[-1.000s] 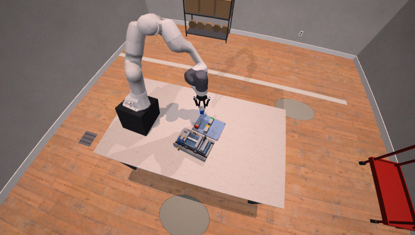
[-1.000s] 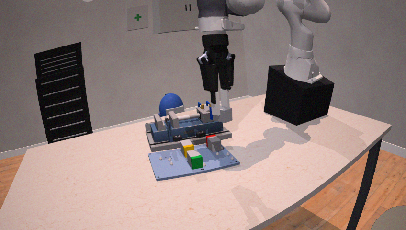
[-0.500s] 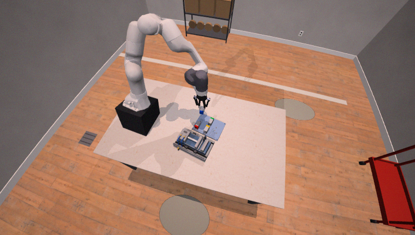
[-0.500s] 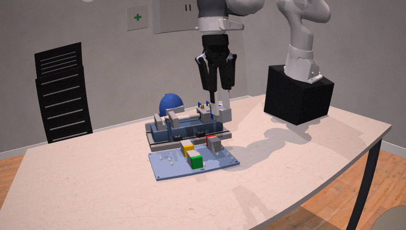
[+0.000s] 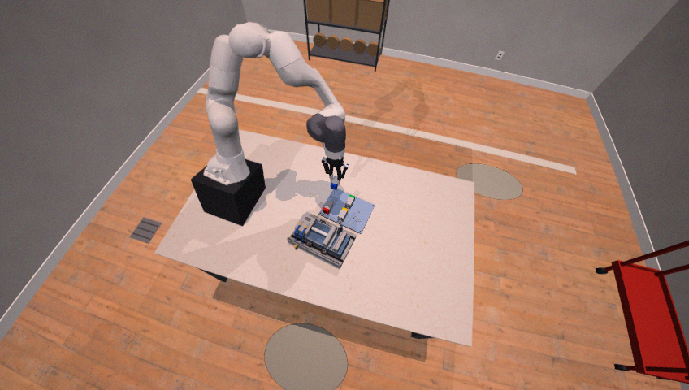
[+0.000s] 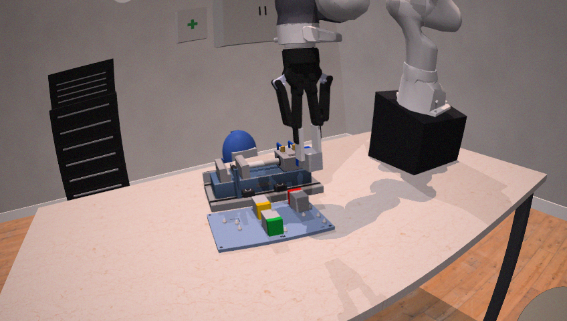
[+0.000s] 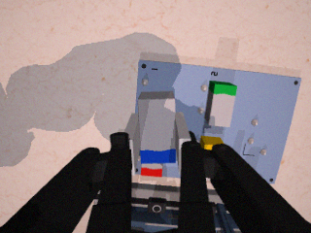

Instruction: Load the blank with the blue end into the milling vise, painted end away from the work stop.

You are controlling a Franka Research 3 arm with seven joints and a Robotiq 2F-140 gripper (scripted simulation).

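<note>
Now: the moving jaw 40 mm ahead of my hand, 270 mm to the right of it and 110 mm below it. Also, from my hand: blue-ended blank: 30 mm below; then green-ended blank: 90 mm ahead, 20 mm to the right, 160 mm below; then red-ended blank: 20 mm behind, 90 mm to the right, 160 mm below.
</note>
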